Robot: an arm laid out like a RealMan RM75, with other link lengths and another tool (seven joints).
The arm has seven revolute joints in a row. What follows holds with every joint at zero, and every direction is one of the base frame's.
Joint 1 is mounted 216.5 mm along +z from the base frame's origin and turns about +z.
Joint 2 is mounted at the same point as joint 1 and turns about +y.
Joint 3 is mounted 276.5 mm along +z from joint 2 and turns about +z.
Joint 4 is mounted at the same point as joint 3 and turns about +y.
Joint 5 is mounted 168 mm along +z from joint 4 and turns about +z.
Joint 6 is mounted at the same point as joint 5 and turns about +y.
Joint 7 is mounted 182.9 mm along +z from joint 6 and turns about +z.
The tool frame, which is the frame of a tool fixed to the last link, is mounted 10 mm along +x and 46 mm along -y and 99 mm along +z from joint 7; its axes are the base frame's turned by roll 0.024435, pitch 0 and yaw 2.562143 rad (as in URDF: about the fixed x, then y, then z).
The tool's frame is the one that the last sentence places.
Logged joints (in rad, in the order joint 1, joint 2, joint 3, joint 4, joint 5, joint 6, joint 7), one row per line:
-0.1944 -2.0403 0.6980 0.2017 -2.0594 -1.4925 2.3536
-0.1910 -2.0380 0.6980 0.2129 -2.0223 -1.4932 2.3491
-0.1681 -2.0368 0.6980 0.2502 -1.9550 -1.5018 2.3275
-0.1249 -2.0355 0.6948 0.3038 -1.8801 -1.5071 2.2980
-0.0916 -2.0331 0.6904 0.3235 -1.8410 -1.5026 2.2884
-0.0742 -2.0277 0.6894 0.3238 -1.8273 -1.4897 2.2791
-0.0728 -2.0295 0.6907 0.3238 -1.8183 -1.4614 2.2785
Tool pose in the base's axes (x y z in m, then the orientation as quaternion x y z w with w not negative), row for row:
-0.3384 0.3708 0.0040 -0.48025 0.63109 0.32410 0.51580
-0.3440 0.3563 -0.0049 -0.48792 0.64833 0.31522 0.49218
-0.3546 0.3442 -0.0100 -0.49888 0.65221 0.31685 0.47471
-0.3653 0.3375 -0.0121 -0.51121 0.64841 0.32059 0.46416
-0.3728 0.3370 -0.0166 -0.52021 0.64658 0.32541 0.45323
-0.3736 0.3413 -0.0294 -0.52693 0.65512 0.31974 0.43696
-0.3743 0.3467 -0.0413 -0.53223 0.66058 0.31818 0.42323
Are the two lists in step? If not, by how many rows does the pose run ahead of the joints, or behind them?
The pose runs 2 rows ahead of the joints: the pose in row i belongs to the joints in row i + 2.
